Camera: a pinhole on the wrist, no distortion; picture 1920 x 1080 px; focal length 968.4 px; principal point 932.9 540.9 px. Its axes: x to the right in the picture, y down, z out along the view. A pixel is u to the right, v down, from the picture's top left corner.
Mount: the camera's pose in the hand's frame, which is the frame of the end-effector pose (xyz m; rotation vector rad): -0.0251 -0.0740 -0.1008 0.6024 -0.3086 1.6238
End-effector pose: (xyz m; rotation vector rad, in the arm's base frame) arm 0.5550 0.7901 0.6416 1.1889 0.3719 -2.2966
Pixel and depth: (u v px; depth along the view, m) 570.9 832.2 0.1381
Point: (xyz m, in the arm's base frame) 0.4672 0.9679 0.6657
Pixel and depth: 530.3 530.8 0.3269
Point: 0.2644 1.0273 0.6551
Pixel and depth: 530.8 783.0 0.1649
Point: 0.4396 0.9831 0.6679
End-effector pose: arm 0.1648 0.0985 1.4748 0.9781 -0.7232 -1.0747
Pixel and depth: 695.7 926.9 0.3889
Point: -0.1750 0.0712 1.2012
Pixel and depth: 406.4 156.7 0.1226
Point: 0.1480 0.0341 1.2877
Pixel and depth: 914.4 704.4 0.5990
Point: -0.3401 -0.0816 1.2599
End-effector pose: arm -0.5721 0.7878 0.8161 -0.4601 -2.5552 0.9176
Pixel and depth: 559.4 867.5 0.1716
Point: -0.5793 0.5949 0.9470
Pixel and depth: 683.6 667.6 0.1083
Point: -0.5742 0.6796 0.9331
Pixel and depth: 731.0 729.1 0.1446
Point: -0.5868 0.6437 0.9250
